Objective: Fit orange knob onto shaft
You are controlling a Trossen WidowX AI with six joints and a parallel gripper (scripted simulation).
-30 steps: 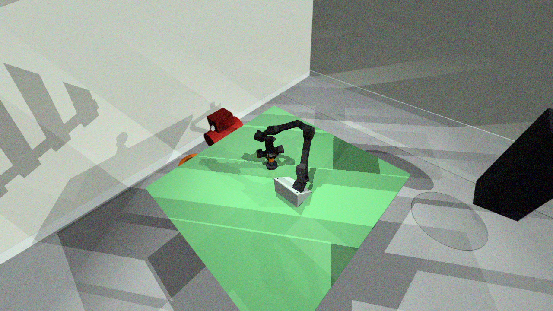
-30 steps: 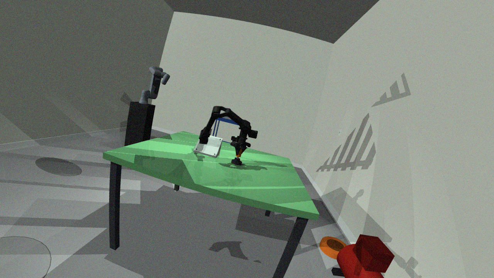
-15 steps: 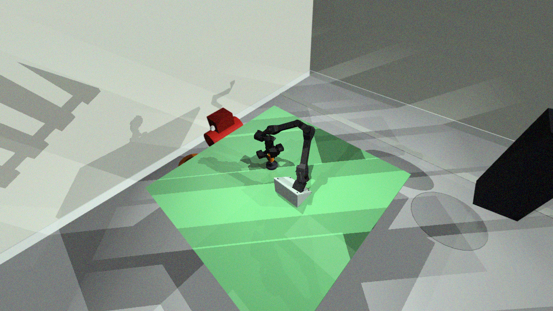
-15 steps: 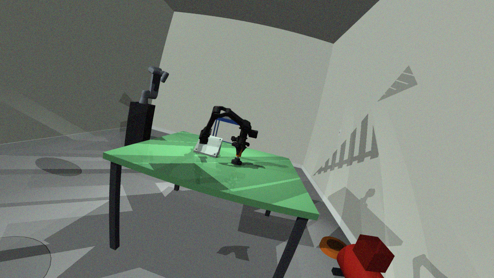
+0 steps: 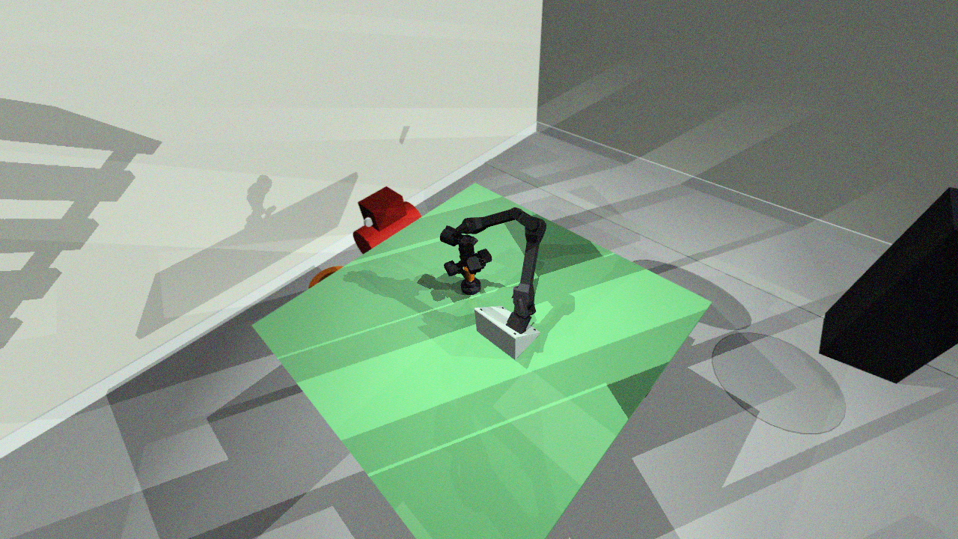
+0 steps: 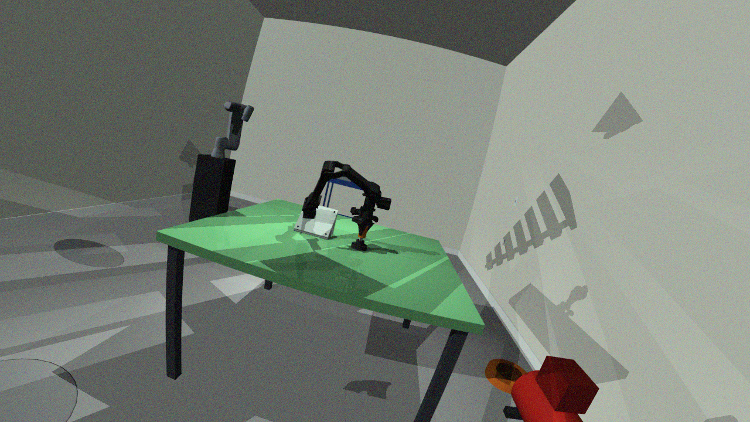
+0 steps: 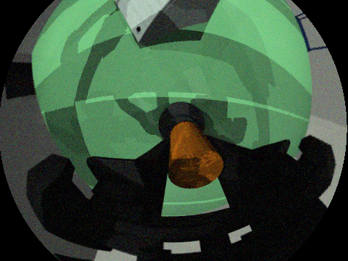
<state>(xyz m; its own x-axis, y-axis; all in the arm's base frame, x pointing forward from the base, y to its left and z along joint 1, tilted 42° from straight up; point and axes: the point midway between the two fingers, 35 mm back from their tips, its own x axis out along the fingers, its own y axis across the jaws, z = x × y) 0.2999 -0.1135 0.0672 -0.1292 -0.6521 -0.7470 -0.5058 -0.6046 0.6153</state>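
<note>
The orange knob lies 30 mm above my gripper tip. Round my gripper tip: dark round pedestal 40 mm below.
</note>
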